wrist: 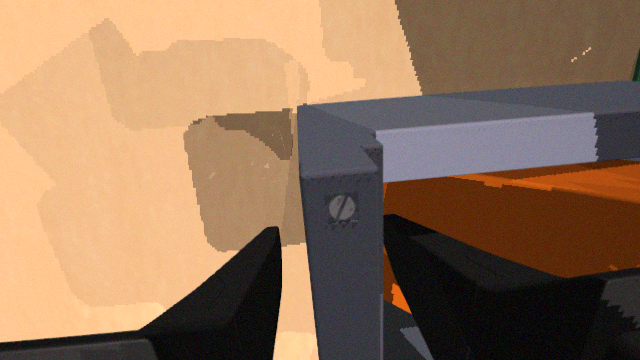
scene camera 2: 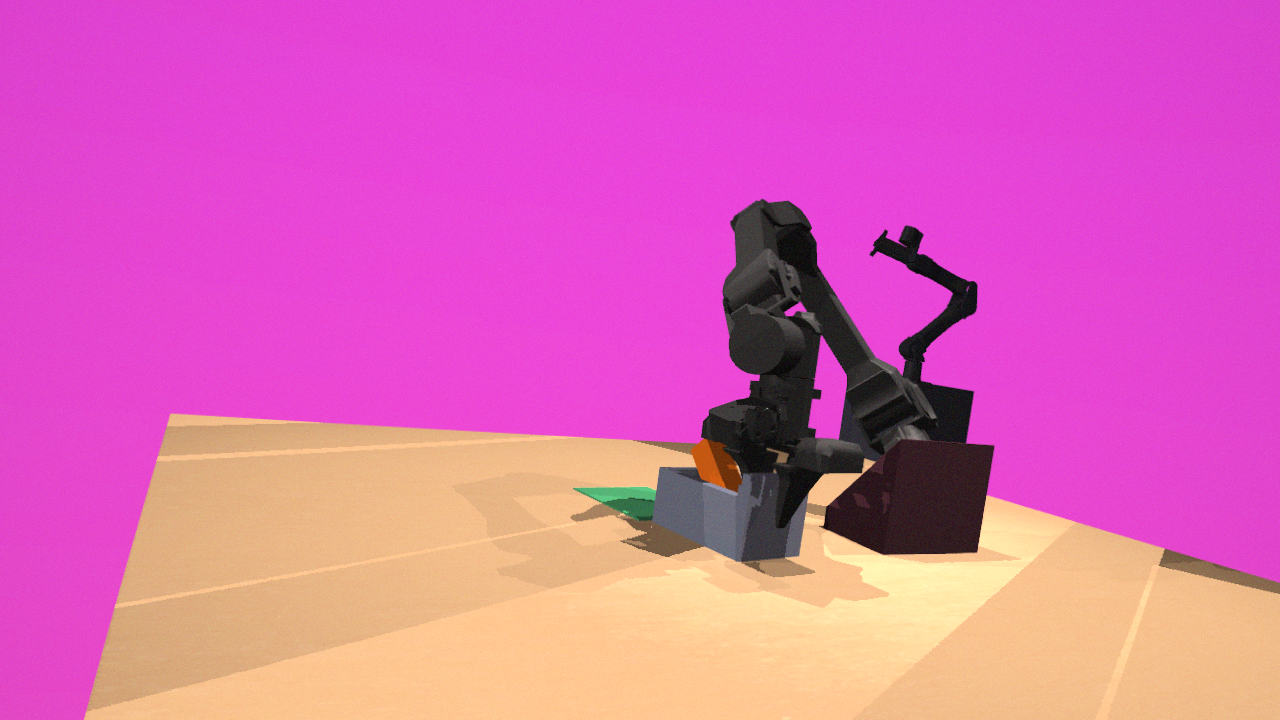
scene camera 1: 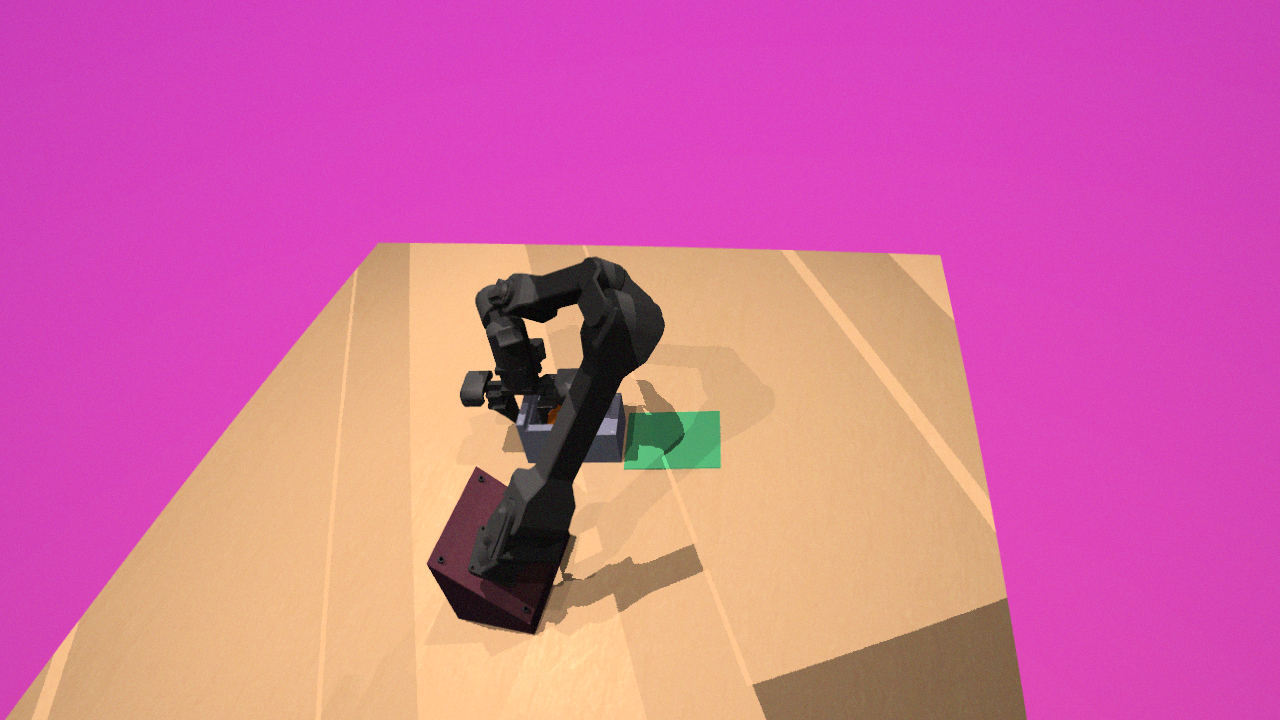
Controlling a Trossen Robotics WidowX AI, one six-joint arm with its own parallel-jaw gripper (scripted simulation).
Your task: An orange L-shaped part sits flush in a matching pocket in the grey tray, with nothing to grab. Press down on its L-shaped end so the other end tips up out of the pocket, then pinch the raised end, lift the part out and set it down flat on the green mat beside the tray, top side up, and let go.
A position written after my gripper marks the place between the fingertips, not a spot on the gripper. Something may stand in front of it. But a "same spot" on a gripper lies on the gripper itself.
my gripper: wrist; scene camera 2; scene camera 1 533,424
same spot on my gripper: (wrist: 458,294) = (scene camera 2: 752,472)
